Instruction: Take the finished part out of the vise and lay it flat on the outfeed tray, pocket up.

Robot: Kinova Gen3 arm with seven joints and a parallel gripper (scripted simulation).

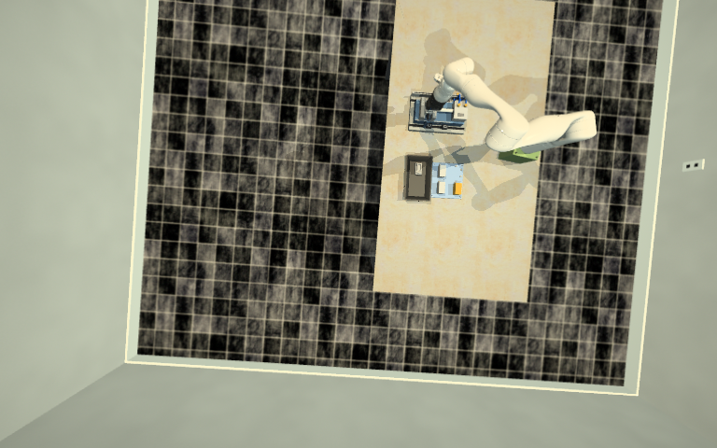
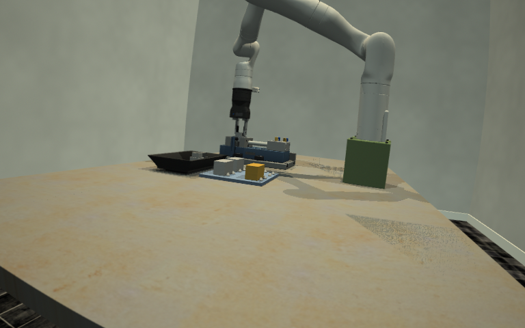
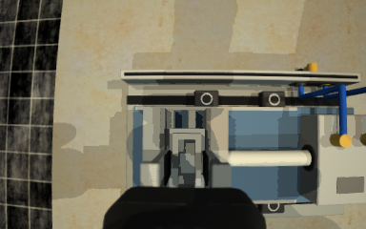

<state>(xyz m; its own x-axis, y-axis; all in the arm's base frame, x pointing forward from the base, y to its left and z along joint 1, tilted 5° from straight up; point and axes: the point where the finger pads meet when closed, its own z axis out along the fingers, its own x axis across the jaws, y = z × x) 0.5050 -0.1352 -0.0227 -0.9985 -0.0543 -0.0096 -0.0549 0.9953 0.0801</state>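
Now: the blue vise 8 cm below my hand and 7 cm behind it. Also, from my hand: orange block: 38 cm to the left, 22 cm behind, 10 cm below; light blue plate: 34 cm to the left, 17 cm behind, 12 cm below.
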